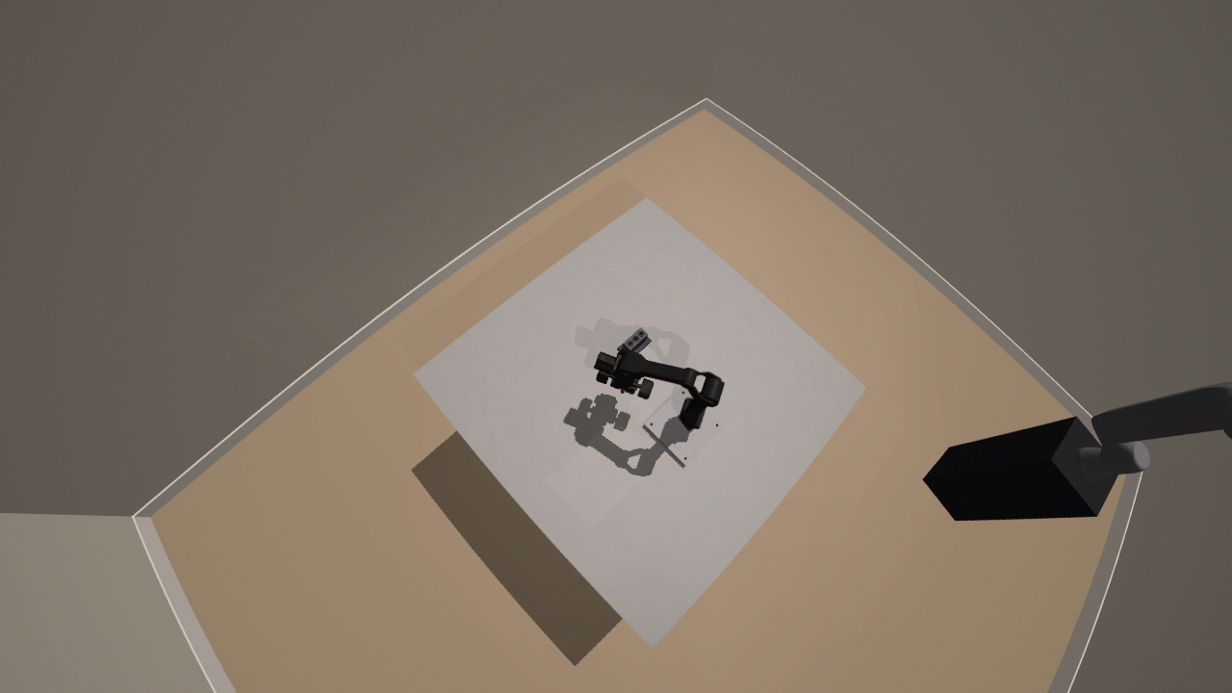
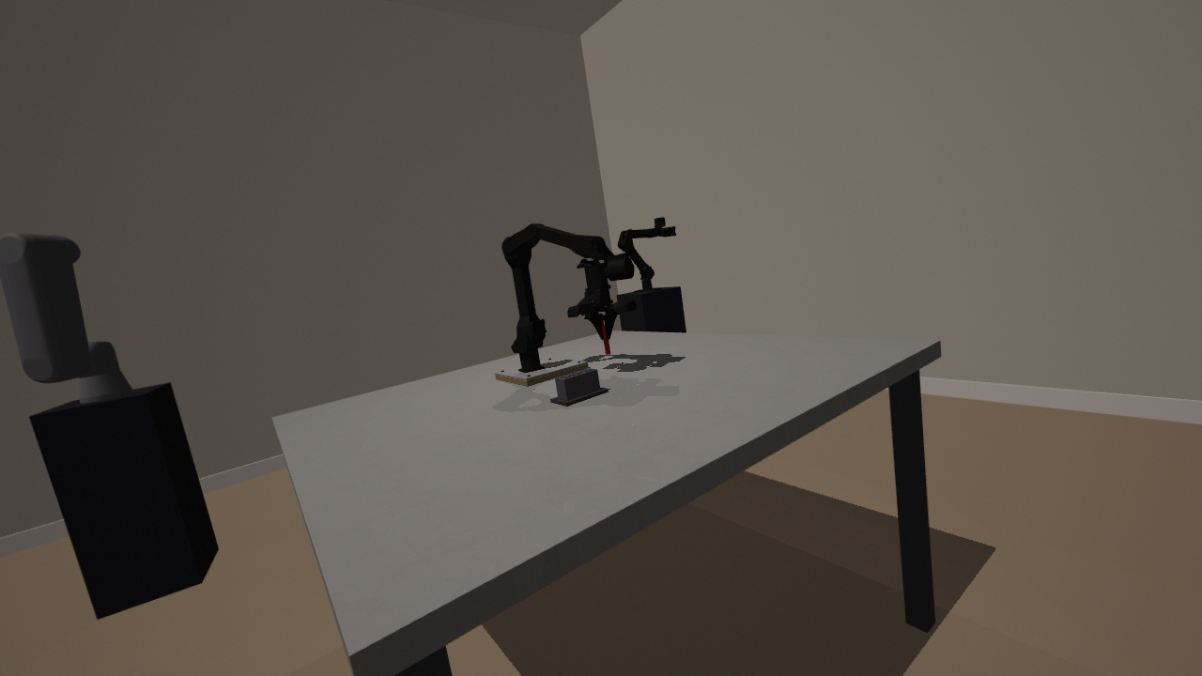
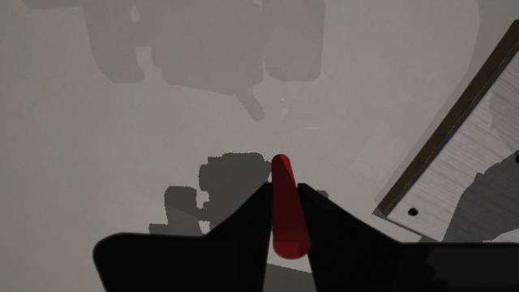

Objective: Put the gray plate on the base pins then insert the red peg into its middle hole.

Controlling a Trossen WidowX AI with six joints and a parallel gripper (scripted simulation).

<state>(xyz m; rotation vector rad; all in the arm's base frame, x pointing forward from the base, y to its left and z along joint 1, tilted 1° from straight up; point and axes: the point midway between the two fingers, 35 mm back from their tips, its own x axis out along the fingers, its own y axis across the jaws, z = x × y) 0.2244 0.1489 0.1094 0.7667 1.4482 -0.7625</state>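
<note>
The gray plate is 16 cm to the right of my gripper tip, 14 cm ahead of it and 5 cm below it. Round my gripper tip: red peg: right at my gripper tip; then dark base: 16 cm to the right, 14 cm ahead, 9 cm below.
</note>
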